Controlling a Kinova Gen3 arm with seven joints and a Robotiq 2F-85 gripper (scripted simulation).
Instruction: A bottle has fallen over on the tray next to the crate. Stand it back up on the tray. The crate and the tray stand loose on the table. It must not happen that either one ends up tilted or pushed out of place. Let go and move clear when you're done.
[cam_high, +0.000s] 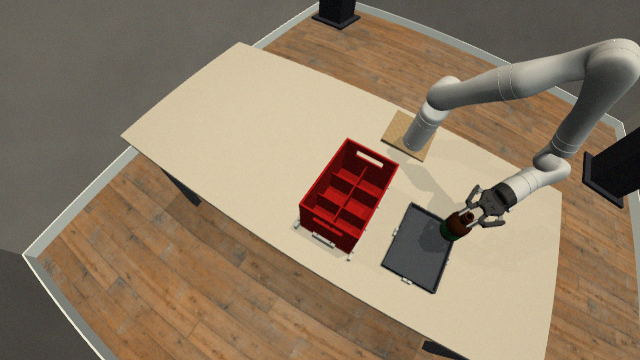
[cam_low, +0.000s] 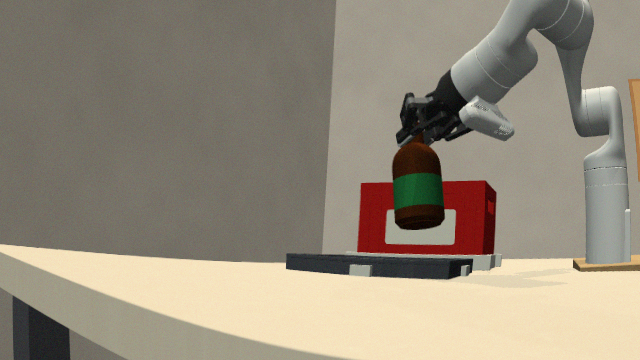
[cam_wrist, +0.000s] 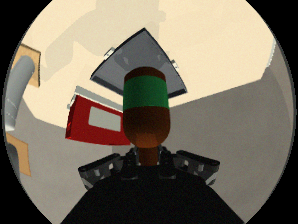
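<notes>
Right now my hand is 5 cm above the brown bottle and 1 cm past it. Round my hand: dark grey tray (19 cm below, 5 cm ahead, 3 cm to the right); then red crate (32 cm to the right, 12 cm below, 9 cm ahead).
</notes>
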